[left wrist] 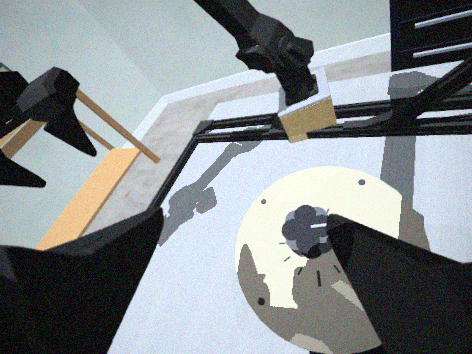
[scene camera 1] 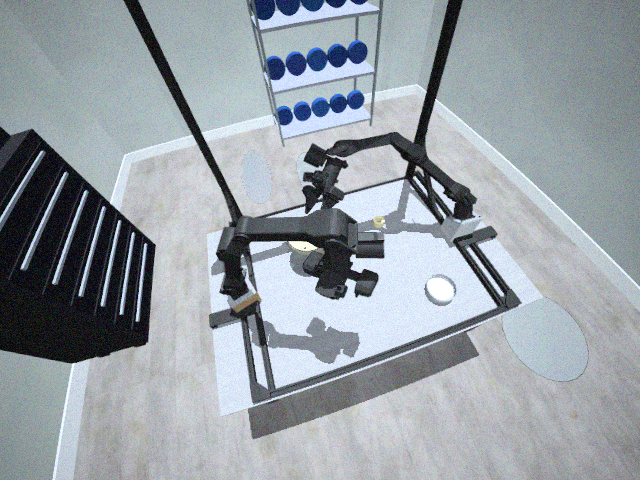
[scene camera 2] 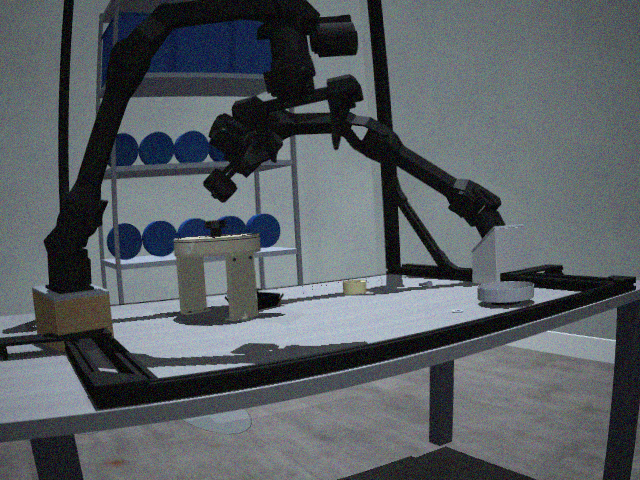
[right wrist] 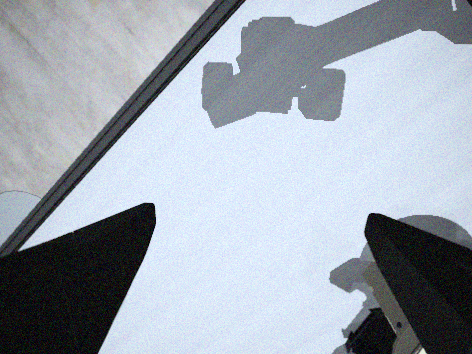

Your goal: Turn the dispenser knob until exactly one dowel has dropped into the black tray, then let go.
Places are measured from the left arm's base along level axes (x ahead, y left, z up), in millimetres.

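Where they show: left gripper, fingertip midpoint: point(left wrist: 246, 218) point(scene camera 2: 227, 181); right gripper, fingertip midpoint: point(left wrist: 69, 170) point(scene camera 2: 304, 155) point(right wrist: 260, 218); left arm's base, origin of the base link: point(scene camera 1: 463, 216) point(scene camera 2: 497, 237); right arm's base, origin of the base link: point(left wrist: 301, 90) point(scene camera 1: 237, 289) point(scene camera 2: 69, 288).
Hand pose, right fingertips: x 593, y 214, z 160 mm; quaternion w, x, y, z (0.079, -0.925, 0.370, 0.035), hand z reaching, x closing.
Each offset is from my right fingertips to the top centre of the thing.
The dispenser @(302 mm right, 35 mm ahead, 114 mm down) point(scene camera 1: 298, 246) point(scene camera 2: 190, 249) point(left wrist: 330, 182) has a cream round top on legs. Its dark lobed knob @(302 mm right, 35 mm ahead, 86 mm down) point(scene camera 2: 215, 227) point(left wrist: 304, 227) has a white pointer mark facing right in the left wrist view. The black tray @(337 mm right, 47 mm back, 236 mm down) point(scene camera 2: 269, 300) point(right wrist: 372, 334) lies partly hidden behind and below it; no dowel can be made out there. My left gripper point(scene camera 1: 323, 202) point(left wrist: 246, 218) is open above the dispenser; one finger overlaps the knob's edge in the left wrist view, and contact cannot be told. My right gripper point(scene camera 1: 341, 281) point(left wrist: 69, 170) point(right wrist: 260, 218) is open and empty, high over the table.
A small cream ring @(358 mm right, 289 mm back, 235 mm down) point(scene camera 2: 354, 287) stands behind, right of the dispenser. A white round dish @(10 mm left, 387 mm back, 228 mm down) point(scene camera 1: 440, 290) point(scene camera 2: 505, 293) stands at the right, near a small white piece @(0 mm left, 274 mm back, 258 mm down) point(scene camera 2: 457, 310). A black rail point(scene camera 2: 310, 356) borders the table. The two arms cross close together above the dispenser.
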